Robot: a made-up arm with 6 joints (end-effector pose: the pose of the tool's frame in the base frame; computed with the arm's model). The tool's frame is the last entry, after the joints.
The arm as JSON. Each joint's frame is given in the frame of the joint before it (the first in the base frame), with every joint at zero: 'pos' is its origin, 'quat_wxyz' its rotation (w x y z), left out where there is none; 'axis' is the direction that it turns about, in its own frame. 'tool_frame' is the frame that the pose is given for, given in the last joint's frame.
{
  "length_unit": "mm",
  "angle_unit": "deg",
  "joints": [
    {
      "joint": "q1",
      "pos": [
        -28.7,
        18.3,
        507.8
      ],
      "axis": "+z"
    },
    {
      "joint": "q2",
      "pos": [
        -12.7,
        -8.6,
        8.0
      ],
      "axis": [
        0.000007,
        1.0,
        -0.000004
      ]
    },
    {
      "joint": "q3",
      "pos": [
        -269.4,
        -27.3,
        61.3
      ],
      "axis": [
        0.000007,
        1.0,
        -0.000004
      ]
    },
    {
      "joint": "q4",
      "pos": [
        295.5,
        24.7,
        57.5
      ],
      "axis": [
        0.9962,
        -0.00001,
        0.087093
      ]
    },
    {
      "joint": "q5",
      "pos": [
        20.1,
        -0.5,
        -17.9
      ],
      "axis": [
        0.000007,
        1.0,
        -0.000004
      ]
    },
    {
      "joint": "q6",
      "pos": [
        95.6,
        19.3,
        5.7
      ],
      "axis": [
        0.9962,
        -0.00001,
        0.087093
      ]
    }
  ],
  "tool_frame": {
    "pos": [
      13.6,
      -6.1,
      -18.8
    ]
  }
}
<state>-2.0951 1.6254 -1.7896 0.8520 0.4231 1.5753</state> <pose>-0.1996 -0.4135 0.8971 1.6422 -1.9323 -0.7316</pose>
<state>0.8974 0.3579 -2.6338 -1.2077 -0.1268 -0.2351</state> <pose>-0.3509 -0.4384 0.9573 0.1908 -1.7954 -1.0520</pose>
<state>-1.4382 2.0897 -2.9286 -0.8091 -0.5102 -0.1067</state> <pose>0.0305 -0.3786 1.0771 -1.7123 -0.3846 -1.3869</pose>
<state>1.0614 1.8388 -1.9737 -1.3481 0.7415 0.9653</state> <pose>0.3082 0.4002 0.8217 -0.3013 0.0190 0.3243</pose>
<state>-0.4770 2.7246 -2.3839 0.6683 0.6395 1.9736</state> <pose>0.5791 -0.2148 0.4578 2.7541 0.1898 -0.8872</pose>
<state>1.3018 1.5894 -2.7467 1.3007 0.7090 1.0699</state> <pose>-0.0840 0.1826 1.1633 1.4272 1.4559 2.2825</pose>
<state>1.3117 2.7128 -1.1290 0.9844 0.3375 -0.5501</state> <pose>-0.0039 0.3051 0.1589 -0.6815 1.8279 0.7778</pose>
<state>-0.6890 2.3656 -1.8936 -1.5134 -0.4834 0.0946</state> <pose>0.4512 -0.3774 0.5179 -1.2034 0.4564 -0.0136</pose>
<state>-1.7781 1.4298 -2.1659 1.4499 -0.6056 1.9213</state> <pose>-0.1219 -0.1986 1.1413 0.9236 -2.1410 1.2639</pose>
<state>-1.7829 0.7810 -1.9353 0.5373 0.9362 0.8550</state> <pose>0.0427 -0.0064 1.0769 0.6801 -0.8432 -0.9838</pose>
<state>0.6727 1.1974 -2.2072 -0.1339 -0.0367 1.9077</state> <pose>0.0587 0.1208 1.1717 1.8017 -0.2232 1.5429</pose>
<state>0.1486 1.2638 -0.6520 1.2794 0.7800 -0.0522</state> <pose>0.2510 0.1598 0.6108 1.2210 1.2729 0.3683</pose>
